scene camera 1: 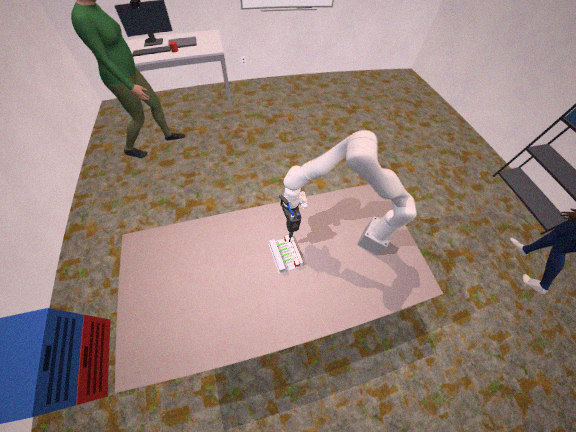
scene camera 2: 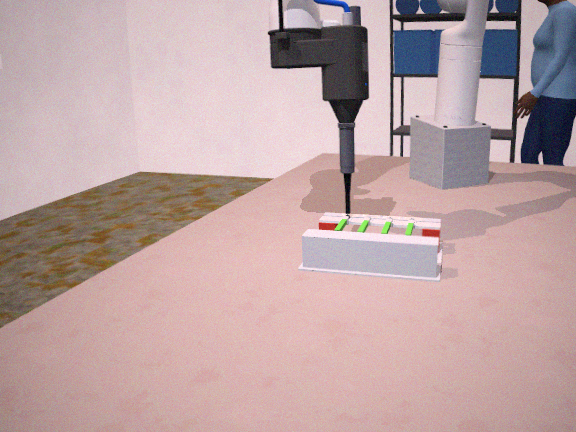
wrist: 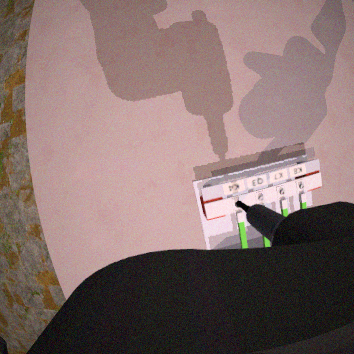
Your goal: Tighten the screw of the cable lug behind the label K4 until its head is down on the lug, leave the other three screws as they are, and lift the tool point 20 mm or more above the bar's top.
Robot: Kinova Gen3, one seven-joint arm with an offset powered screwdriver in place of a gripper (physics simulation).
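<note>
My screwdriver's black tip points down at the K4 end of the white bar. In the wrist view it covers most of the screw in line with the upside-down label K4. In scene camera 2 the tip stands at about the height of the bar's top; contact and the K4 head's seating cannot be told. The other three screws stand in a row behind the labels Q3, X7 and K8. The tool has no fingers.
Green cables run from the lugs towards a raised white duct. Red blocks stand at the bar's ends. The arm's base is on the pink table top. A person in green stands beyond the table.
</note>
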